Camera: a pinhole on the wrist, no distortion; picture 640 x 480 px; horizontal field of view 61.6 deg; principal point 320.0 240.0 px. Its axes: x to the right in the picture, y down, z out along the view. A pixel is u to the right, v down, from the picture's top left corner.
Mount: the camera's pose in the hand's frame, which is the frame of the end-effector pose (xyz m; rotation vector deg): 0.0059 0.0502 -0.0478 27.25 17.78 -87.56
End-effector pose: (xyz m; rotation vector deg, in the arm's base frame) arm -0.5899 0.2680 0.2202 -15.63 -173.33 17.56
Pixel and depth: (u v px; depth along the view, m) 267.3 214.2 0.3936
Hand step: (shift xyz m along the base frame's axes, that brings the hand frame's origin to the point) 0.0018 -0.1701 -0.2865
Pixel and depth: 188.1 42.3 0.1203
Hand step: 0.0462 -0.0036 -0.0726
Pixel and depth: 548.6 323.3 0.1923
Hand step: -0.0466 -0.1229 -0.0566
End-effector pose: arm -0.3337 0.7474 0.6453 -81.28 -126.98 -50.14
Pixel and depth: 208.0 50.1 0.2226
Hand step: 0.0319 0.0385 -0.1807
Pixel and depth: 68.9 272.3 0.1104
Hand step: 0.0401 0.0623 -0.0419
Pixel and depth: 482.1 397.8 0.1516
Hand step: -0.0715 0.0504 -0.0469
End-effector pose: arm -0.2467 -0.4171 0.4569 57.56 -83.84 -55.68
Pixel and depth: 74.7 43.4 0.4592
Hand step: -0.4165 0.2309 -0.0956
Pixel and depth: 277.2 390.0 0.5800
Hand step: -0.4858 -0.1361 -0.2002
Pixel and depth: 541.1 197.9 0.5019
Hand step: -0.2467 -0.0286 -0.4051
